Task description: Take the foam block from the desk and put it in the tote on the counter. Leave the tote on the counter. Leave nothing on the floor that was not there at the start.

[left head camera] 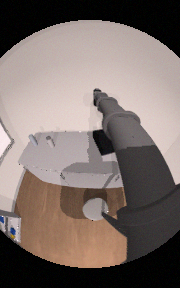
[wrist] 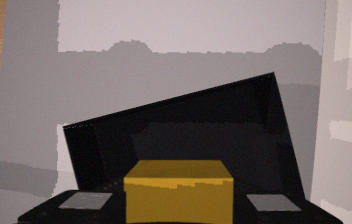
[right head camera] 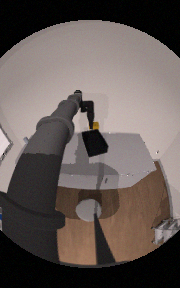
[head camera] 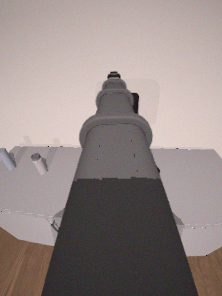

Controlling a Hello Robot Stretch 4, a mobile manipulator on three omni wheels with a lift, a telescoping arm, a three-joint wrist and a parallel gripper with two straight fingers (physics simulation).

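Frame: origin at the robot's base, x down, y ahead, z right, level; millimetres.
Seen in the pictures: gripper, fingertip midpoint: (wrist: pixel 179 187) (right head camera: pixel 90 127); robot's base, origin of the base link: (left head camera: pixel 94 208) (right head camera: pixel 88 209).
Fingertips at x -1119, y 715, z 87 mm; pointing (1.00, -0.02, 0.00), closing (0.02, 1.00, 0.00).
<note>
Offsets run from my fingertips to a thing's top centre. Level surfaces: height alone.
The yellow foam block @(dy +1, dx -45, dz +24 mm) (right head camera: pixel 96 125) (wrist: pixel 178 204) is between the fingers of my gripper (right head camera: pixel 92 125) (wrist: pixel 179 187), which is shut on it. The black open tote @(dy +1, dx +135, dz +24 mm) (left head camera: pixel 104 143) (right head camera: pixel 95 144) (wrist: pixel 200 110) stands on the pale counter @(dx +236 mm) (head camera: pixel 192 175) (left head camera: pixel 70 160) (right head camera: pixel 127 155) (wrist: pixel 190 25), turned at an angle. In the wrist view the block is in front of the tote's lower part and hides some of it. The block appears above the tote's wall-side end in the right head view. The gripper is hidden behind the arm in the head camera view.
A blue-grey cylinder @(dy +16, dx +65, dz -890 mm) (head camera: pixel 7 159) (left head camera: pixel 33 139) and a whitish cylinder @(dy -21, dx +87, dz -604 mm) (head camera: pixel 39 163) (left head camera: pixel 50 141) stand on the counter's left part. The wall is behind the counter. The robot's round pale base part (left head camera: pixel 95 208) (right head camera: pixel 88 210) is over the wooden floor. A grey rack is at the right.
</note>
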